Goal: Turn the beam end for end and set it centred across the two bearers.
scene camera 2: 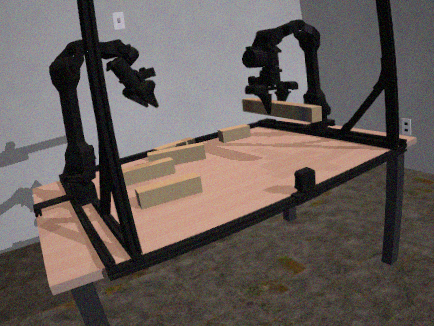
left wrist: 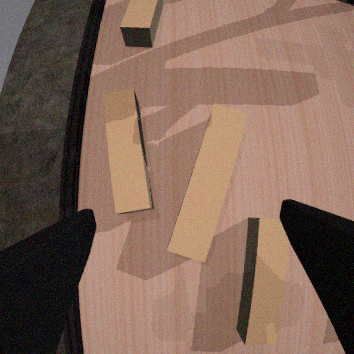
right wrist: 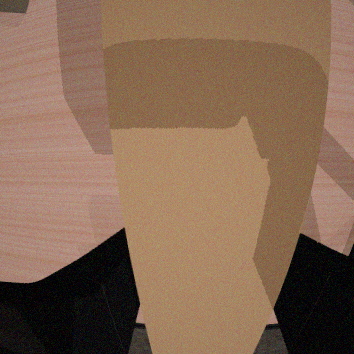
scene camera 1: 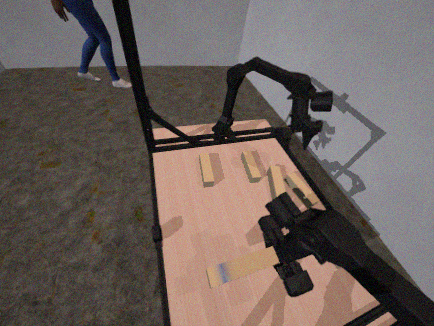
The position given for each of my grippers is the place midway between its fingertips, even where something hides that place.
My left gripper (scene camera 2: 152, 106) is open, holding nothing. My right gripper (scene camera 1: 270, 256) carries a long beam (scene camera 1: 228, 271), which touches nothing else.
The long beam is seen too in scene camera 2 (scene camera 2: 296, 111) and in the right wrist view (right wrist: 216, 121). My left gripper shows as well in the left wrist view (left wrist: 188, 214) and in scene camera 1 (scene camera 1: 295, 151). My right gripper also shows in scene camera 2 (scene camera 2: 274, 113) and in the right wrist view (right wrist: 201, 222).
